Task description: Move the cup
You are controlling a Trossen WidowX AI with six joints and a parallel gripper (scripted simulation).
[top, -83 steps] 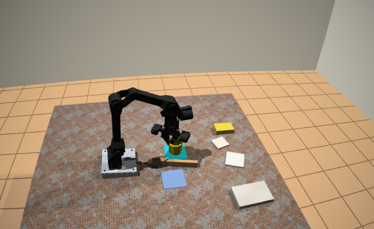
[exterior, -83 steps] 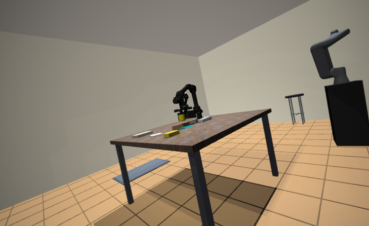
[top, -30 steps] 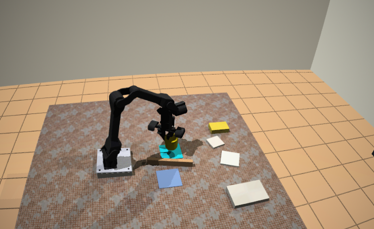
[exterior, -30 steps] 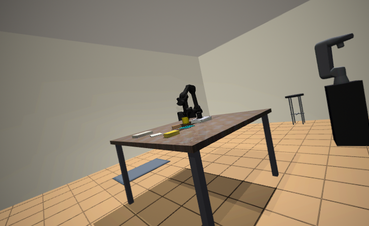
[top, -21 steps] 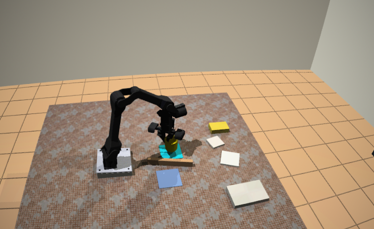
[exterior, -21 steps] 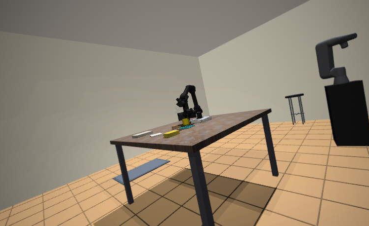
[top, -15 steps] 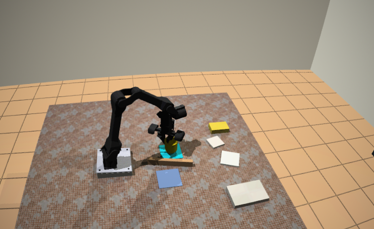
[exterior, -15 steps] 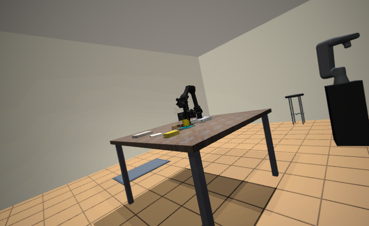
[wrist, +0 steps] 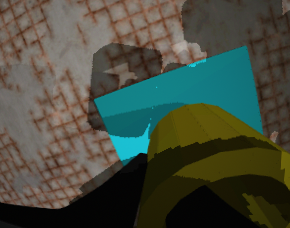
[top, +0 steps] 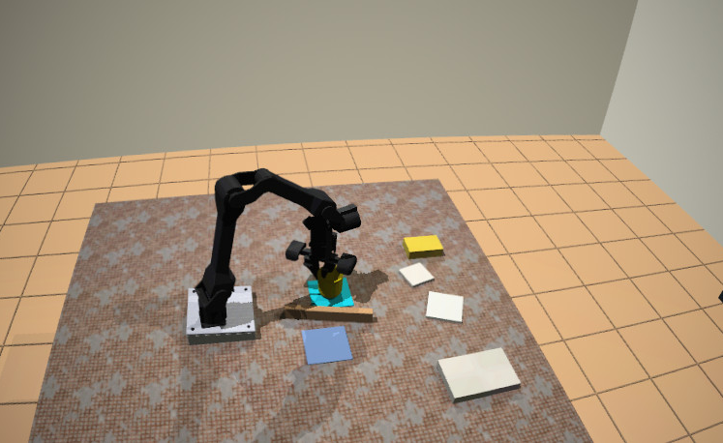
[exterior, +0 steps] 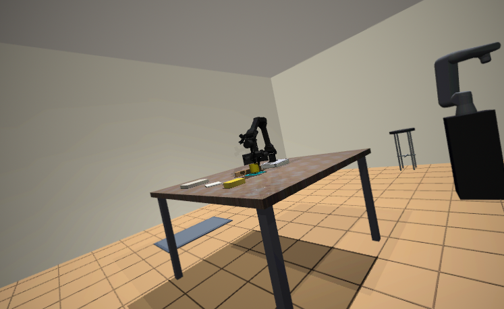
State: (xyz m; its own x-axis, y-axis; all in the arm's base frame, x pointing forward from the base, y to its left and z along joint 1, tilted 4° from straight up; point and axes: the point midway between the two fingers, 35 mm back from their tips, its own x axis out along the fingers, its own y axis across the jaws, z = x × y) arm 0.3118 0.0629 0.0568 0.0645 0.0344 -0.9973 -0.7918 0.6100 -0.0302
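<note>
The wooden bar is 110 mm to the right of my gripper tip, 30 mm below it and 10 mm behind it. Round my gripper tip: white slab 420 mm to the right, 280 mm ahead, 30 mm below; yellow cup 20 mm to the right, 20 mm ahead; light blue pad 200 mm to the right, 50 mm below, 40 mm behind.
</note>
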